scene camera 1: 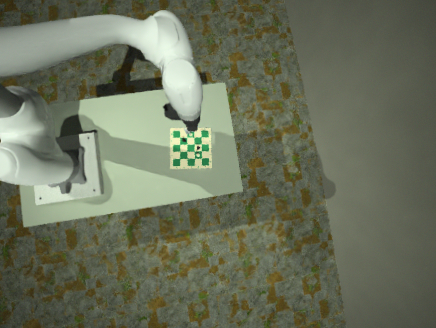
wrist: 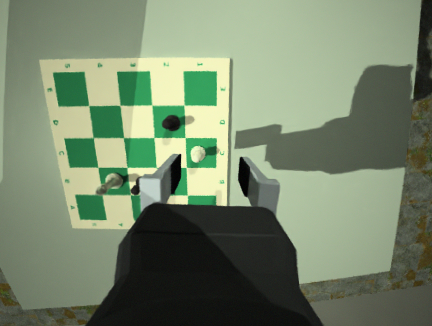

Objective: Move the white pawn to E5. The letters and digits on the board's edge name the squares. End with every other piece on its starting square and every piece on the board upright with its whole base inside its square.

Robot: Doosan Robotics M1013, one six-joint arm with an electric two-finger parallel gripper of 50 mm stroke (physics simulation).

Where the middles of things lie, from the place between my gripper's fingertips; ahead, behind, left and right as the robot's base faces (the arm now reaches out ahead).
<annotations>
I see my gripper 9 cm to the left of the chessboard (scene camera 1: 182, 154), 8 cm above it and 1 cm past it.
</annotations>
